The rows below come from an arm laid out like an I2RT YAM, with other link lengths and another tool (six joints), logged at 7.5 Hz.
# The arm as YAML. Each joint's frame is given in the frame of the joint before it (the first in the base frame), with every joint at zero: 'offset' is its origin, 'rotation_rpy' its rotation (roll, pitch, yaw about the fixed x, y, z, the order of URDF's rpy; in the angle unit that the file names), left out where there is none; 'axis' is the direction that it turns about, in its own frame. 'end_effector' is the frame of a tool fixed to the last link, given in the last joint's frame.
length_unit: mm
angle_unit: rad
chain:
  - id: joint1
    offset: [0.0, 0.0, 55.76]
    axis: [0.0, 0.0, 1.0]
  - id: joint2
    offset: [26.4, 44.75, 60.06]
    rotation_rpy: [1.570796, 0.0, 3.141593]
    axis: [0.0, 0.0, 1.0]
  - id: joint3
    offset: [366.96, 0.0, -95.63]
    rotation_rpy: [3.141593, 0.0, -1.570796]
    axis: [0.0, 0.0, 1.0]
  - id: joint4
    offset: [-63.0, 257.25, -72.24]
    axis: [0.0, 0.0, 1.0]
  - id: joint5
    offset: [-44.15, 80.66, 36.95]
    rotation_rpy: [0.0, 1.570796, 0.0]
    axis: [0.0, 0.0, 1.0]
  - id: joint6
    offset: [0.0, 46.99, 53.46]
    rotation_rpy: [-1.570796, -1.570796, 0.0]
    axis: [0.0, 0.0, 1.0]
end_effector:
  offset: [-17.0, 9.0, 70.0]
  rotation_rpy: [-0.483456, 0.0, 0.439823]
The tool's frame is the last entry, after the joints.
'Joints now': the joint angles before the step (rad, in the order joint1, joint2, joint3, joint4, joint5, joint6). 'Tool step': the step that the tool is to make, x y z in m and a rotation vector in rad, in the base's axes. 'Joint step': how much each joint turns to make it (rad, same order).
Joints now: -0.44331 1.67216 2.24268 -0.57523 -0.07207 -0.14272
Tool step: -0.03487 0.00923 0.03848 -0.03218 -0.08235 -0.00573
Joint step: -0.01991 -0.02769 0.09020 -0.02915 -0.01386 0.00771
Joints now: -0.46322 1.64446 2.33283 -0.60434 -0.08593 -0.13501
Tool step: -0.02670 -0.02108 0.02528 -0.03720 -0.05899 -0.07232
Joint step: -0.08112 0.01829 0.10144 -0.01382 -0.00919 -0.00305
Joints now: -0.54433 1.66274 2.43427 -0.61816 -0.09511 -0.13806
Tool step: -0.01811 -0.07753 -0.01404 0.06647 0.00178 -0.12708
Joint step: -0.19284 0.06127 0.02468 0.00299 -0.05798 0.06111
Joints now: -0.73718 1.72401 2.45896 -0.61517 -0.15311 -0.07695
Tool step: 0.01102 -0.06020 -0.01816 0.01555 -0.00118 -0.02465
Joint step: -0.09413 0.10735 0.05043 0.05051 -0.06763 0.02019
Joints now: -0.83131 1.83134 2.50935 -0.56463 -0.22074 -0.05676
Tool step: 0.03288 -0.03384 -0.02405 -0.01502 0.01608 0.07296
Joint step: -0.01699 0.10577 0.04004 0.06295 -0.09185 -0.01224
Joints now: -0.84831 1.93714 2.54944 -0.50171 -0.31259 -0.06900
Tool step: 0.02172 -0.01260 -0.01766 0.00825 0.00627 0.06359
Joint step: 0.00306 0.04925 -0.00151 0.04300 -0.06010 0.00765
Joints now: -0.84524 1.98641 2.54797 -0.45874 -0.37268 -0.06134
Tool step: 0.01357 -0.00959 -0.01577 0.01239 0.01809 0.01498
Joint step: 0.00462 0.02767 -0.01071 0.01538 -0.01080 -0.00462
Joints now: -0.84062 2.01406 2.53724 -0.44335 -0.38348 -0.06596
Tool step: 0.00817 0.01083 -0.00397 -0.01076 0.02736 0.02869
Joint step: 0.02138 -0.00607 -0.00927 -0.01832 -0.00919 -0.02904
